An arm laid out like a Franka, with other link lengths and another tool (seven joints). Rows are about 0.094 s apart.
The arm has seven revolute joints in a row. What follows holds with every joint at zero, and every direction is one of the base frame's. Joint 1 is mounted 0.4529 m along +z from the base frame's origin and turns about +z. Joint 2 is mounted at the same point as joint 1 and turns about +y. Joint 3 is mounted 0.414 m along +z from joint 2 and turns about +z. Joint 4 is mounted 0.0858 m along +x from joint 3 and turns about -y. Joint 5 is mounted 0.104 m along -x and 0.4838 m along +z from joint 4 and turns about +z. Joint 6 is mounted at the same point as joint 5 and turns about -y. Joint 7 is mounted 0.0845 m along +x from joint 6 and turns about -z. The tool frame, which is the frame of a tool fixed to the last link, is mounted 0.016 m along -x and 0.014 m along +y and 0.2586 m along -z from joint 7; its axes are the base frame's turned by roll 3.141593, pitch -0.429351 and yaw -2.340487 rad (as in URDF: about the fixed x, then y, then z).
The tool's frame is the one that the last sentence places.
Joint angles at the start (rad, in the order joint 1, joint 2, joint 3, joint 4, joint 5, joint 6, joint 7): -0.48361, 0.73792, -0.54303, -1.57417, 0.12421, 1.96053, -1.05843
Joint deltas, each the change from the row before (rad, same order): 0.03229, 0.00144, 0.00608, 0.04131, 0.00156, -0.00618, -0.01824; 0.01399, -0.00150, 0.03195, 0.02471, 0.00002, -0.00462, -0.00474; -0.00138, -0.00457, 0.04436, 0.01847, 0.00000, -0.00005, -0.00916; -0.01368, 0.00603, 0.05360, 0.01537, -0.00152, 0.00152, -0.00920; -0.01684, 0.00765, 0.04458, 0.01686, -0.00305, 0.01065, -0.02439; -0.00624, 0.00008, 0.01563, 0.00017, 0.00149, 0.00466, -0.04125; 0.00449, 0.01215, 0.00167, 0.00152, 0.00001, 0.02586, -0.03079; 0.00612, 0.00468, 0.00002, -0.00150, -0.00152, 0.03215, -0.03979
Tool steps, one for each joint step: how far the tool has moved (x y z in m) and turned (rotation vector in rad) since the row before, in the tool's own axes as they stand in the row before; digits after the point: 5 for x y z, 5 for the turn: -0.01434, -0.01816, -0.03611, 0.05929, 0.01419, -0.03721; -0.02367, -0.01447, -0.02691, 0.04175, -0.00545, -0.03534; -0.02251, -0.01310, -0.02160, 0.04103, -0.01620, -0.03527; -0.02526, -0.01213, -0.00974, 0.02800, -0.02161, -0.03812; -0.01553, -0.01294, -0.00593, 0.03751, -0.01405, -0.03859; -0.00538, -0.00314, -0.00087, 0.02513, -0.00866, -0.04150; -0.00452, -0.00808, 0.00540, 0.02779, 0.01024, -0.02856; -0.00114, -0.00859, 0.00136, 0.04004, 0.01533, -0.03293
